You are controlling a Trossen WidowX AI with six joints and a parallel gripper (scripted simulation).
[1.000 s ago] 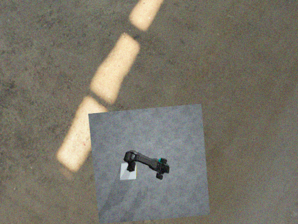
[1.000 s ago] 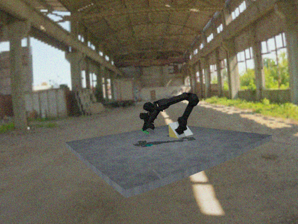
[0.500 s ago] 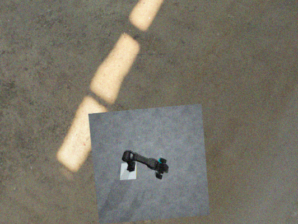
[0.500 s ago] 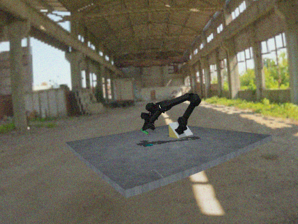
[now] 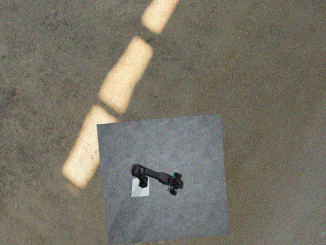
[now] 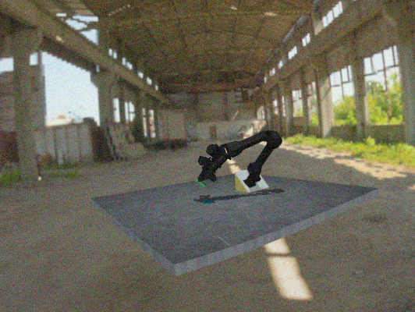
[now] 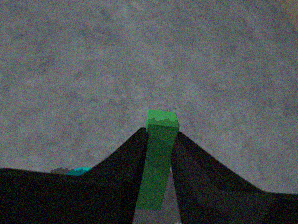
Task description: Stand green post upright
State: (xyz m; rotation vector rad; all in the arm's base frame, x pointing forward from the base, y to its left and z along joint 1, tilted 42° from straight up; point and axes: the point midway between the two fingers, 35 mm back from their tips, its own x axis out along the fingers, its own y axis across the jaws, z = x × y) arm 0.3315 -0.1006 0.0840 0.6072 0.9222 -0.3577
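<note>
The green post is 10 mm behind my gripper tip and 10 mm below it. Round my gripper tip: cyan circle 20 mm behind, 40 mm to the left, 120 mm below.
</note>
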